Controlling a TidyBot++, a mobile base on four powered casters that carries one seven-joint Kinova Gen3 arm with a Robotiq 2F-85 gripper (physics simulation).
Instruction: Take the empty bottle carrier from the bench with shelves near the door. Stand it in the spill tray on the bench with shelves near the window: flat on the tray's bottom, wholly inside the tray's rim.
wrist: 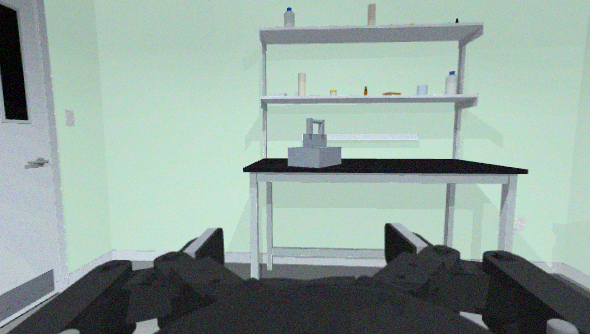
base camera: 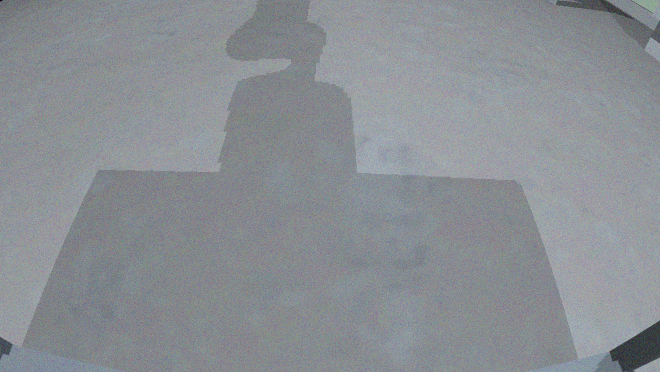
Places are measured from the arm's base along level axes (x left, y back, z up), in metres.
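Pixels of known places: gripper, fingertip midpoint: (wrist: 303, 243).
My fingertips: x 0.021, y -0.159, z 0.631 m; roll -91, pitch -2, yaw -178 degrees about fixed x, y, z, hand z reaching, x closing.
For each thing: its top centre in the pictures, then the offset to it from my fingertips. "spot": a spot on its surface instead. Level surfaces: height alone.
- bottle carrier at its top centre: (wrist: 315, 119) dx -0.040, dy -1.634, dz +0.166 m
- black-topped bench with shelves, surface height: dz -0.113 m
- wider grey box at a spot on its surface: (wrist: 314, 157) spot: dx -0.031, dy -1.466, dz -0.055 m
- upper shelf at its surface level: dz +0.782 m
- floor at its surface level: dz -1.028 m
A grey shape that looks like the bottle carrier (wrist: 314, 140) stands at the left part of the black-topped bench with shelves (wrist: 410, 166) in the wrist view. It has an upright handle frame on a narrow block; a wider grey box (wrist: 314, 157) shows below the block. I cannot tell whether the box is part of it, under it or in front of it. My gripper (wrist: 303, 243) is open and empty, far in front of the bench. The spill tray and the bench near the window cannot be made out in these views.
The door (wrist: 27, 200) stands at the left in the wrist view. The upper shelf (wrist: 370, 34) and lower shelf (wrist: 370, 100) hold bottles and small containers. The base camera shows floor (base camera: 475, 100) with the robot's shadow (base camera: 300, 250), and part of a pale structure at the top right.
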